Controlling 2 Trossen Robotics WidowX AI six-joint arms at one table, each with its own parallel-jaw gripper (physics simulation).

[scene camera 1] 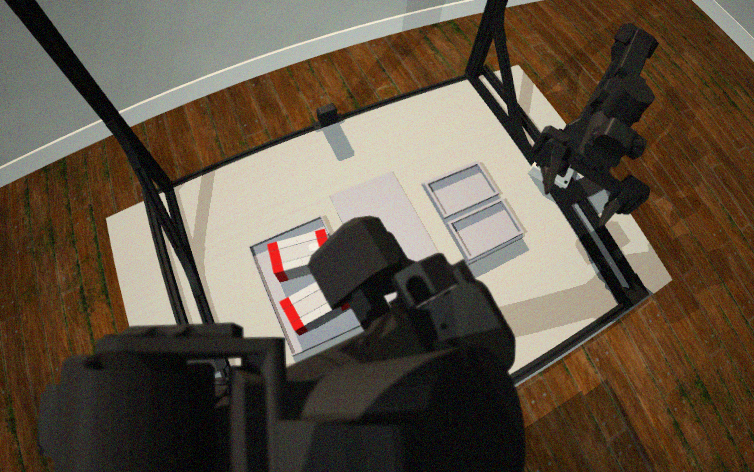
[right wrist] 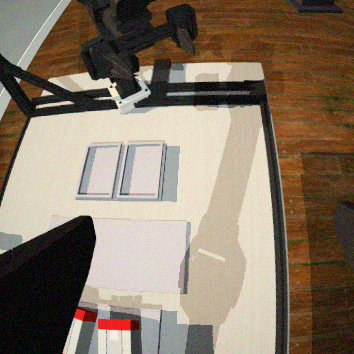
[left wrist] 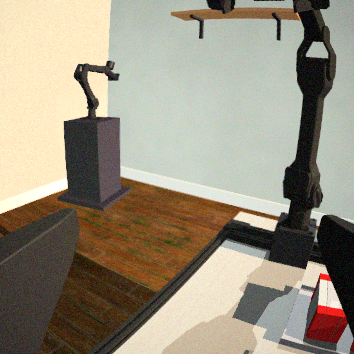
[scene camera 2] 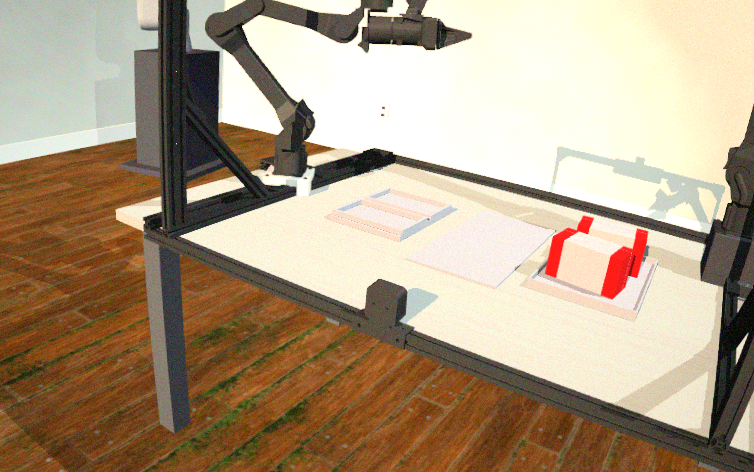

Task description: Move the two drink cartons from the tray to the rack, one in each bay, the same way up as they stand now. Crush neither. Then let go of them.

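Pixels of known places: left gripper, fingertip midpoint: [scene camera 1: 574, 210] [right wrist: 163, 62] [left wrist: 203, 225] [scene camera 2: 469, 34]; right gripper, fingertip midpoint: [right wrist: 218, 222] [left wrist: 257, 8]; left arm's base, origin of the base link: [right wrist: 127, 88] [scene camera 2: 289, 172]; right arm's base, origin of the base link: [left wrist: 296, 222] [scene camera 2: 741, 232].
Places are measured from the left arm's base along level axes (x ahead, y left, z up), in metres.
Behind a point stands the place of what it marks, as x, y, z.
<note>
Two white cartons with red ends lie side by side in the tray [scene camera 1: 336, 329] @(0.627, -0.231, -0.030) [scene camera 2: 581, 301] @(0.516, -0.448, -0.030) [right wrist: 151, 327] @(0.597, -0.217, -0.030). One carton [scene camera 1: 297, 253] @(0.553, -0.372, 0.038) [scene camera 2: 589, 261] @(0.532, -0.402, 0.018) is nearer the camera block; the other carton [scene camera 1: 308, 307] @(0.628, -0.290, 0.038) [scene camera 2: 641, 253] @(0.649, -0.342, 0.016) [left wrist: 325, 325] @(0.560, -0.257, 0.010) [right wrist: 117, 337] @(0.593, -0.271, 0.038) is beside it. The two-bay rack [scene camera 1: 496, 246] @(0.286, -0.037, -0.018) [scene camera 2: 367, 226] @(0.180, -0.221, -0.026) [right wrist: 140, 197] @(0.330, -0.109, -0.017) has both bays empty. My left gripper [scene camera 1: 578, 192] @(0.350, 0.000, 0.325) [left wrist: 203, 225] @(0.350, 0.000, 0.325) [right wrist: 163, 62] @(0.350, 0.000, 0.325) is open and empty, high beyond the rack. My right gripper [right wrist: 218, 222] @(0.615, -0.085, 0.473) is open and empty above the table; in scene camera 1 its arm hides part of the tray and cartons, and its fingertips are unclear.
A flat pale panel [scene camera 1: 389, 203] [scene camera 2: 484, 250] [right wrist: 142, 255] lies between tray and rack. A black camera block [scene camera 1: 327, 113] @(0.222, -0.539, 0.014) [scene camera 2: 385, 303] @(0.212, -0.561, 0.001) stands on the table's edge rail. Dark frame posts [scene camera 2: 172, 122] @(-0.145, -0.325, 0.162) rise at the table's ends.
</note>
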